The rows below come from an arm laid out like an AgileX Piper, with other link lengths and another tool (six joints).
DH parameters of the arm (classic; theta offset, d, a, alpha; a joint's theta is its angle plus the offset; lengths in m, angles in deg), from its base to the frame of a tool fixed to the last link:
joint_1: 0 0.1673 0 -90
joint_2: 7.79 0 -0.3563 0
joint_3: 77.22 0 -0.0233 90
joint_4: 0 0.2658 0 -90
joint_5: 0 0 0 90
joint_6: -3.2 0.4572 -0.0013 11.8
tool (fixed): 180 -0.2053 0 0
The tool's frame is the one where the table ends.
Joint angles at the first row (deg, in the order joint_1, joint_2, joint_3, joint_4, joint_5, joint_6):
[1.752, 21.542, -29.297, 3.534, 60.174, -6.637]
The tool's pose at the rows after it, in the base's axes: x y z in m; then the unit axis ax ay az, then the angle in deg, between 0 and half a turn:
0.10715 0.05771 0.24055 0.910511 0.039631 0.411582 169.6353
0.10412 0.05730 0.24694 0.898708 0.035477 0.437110 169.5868
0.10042 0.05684 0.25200 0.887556 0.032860 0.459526 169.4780
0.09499 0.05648 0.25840 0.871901 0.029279 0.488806 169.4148
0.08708 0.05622 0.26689 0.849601 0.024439 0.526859 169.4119
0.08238 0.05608 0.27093 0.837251 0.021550 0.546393 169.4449
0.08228 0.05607 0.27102 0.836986 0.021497 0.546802 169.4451
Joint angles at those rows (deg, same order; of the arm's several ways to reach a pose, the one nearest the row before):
[1.750, 16.911, -28.605, 3.295, 59.172, -5.701]
[1.754, 13.929, -28.581, 3.217, 58.880, -5.552]
[1.750, 11.123, -28.536, 3.133, 58.768, -5.557]
[1.750, 7.368, -28.467, 3.086, 58.643, -5.557]
[1.751, 2.435, -28.468, 3.085, 58.514, -5.555]
[1.751, -0.226, -28.467, 3.085, 58.514, -5.506]
[1.754, -0.280, -28.468, 3.082, 58.514, -5.504]

